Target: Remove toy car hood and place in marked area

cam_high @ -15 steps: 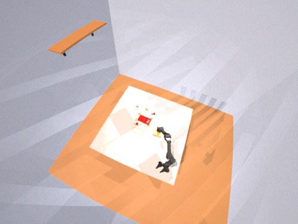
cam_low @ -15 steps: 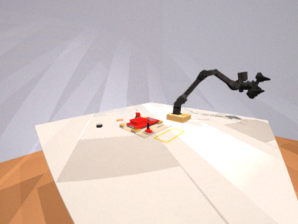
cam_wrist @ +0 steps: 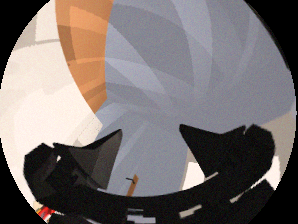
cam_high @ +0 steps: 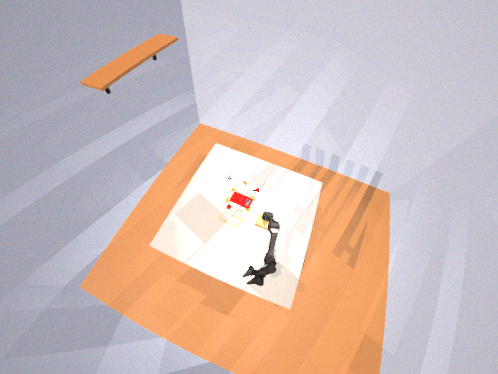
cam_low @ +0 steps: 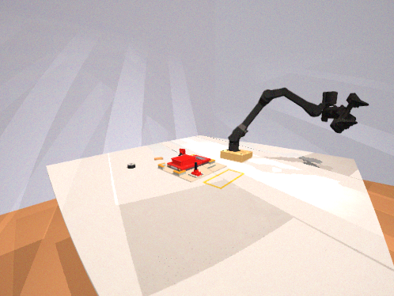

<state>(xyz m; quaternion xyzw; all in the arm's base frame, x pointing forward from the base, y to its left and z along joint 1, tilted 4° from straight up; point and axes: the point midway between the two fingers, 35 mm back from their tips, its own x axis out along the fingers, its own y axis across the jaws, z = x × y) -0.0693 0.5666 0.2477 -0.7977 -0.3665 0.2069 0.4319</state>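
Now: gripper tip 65 cm to the left of the hood, 39 cm short of it and 25 cm above it. Also, from my gripper tip: small black wheel: 82 cm to the right, 59 cm ahead, 28 cm below.
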